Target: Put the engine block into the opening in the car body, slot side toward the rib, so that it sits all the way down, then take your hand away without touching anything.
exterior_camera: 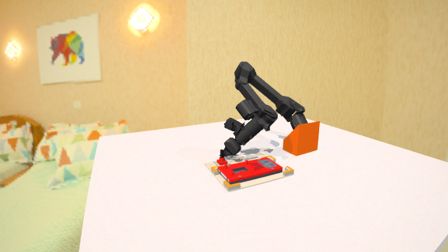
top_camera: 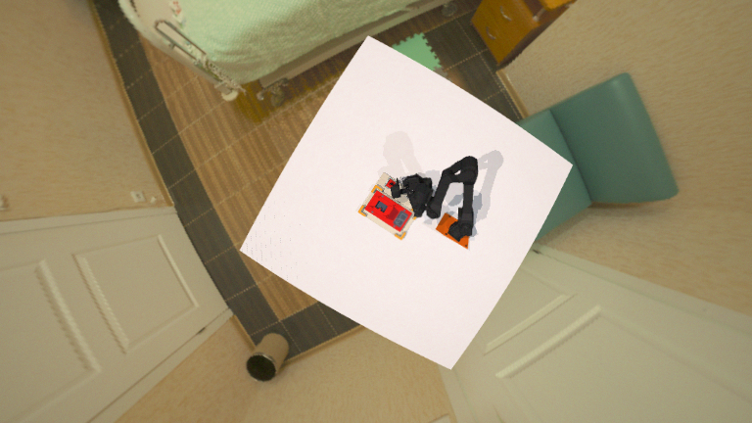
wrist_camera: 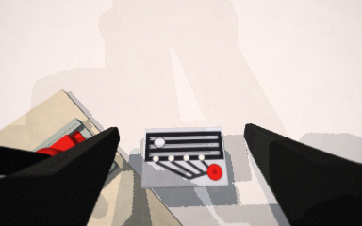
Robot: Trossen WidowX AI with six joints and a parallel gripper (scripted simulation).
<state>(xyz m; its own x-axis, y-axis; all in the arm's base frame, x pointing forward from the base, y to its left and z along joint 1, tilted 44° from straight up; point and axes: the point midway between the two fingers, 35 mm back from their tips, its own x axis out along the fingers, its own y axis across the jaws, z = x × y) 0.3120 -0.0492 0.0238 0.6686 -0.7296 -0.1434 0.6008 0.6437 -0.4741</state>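
Right now my gripper tip is 10 mm past the grey engine block, 10 mm to the right of it and 10 mm above it.
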